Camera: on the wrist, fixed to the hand. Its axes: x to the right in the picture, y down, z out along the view.
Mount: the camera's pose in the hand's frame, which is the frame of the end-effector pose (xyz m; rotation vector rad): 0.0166 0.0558 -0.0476 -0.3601 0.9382 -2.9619
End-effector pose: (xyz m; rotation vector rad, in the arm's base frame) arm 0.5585 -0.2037 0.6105 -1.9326 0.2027 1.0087
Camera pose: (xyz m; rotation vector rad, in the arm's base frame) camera 0.5682 -0.2687 0.5739 -0.6957 -1.7519 -1.7653
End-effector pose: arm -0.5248 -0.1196 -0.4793 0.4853 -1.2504 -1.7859
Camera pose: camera -0.4752 -0.1657 -0.4466 -1.5519 -0.9553 1.0132
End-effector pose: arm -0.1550 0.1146 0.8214 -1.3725 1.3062 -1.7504
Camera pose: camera -0.2125 0.0962 0.7766 0.6401 0.6866 0.7761
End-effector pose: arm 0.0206 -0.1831 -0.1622 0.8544 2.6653 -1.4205
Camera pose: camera 0.0439 -0.1142 -0.1811 1.5133 -0.7178 -0.3971
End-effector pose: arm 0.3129 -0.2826 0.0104 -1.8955 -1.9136 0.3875
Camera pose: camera 0.3849 -0.2687 0.0271 1.5721 -1.6332 -1.2998
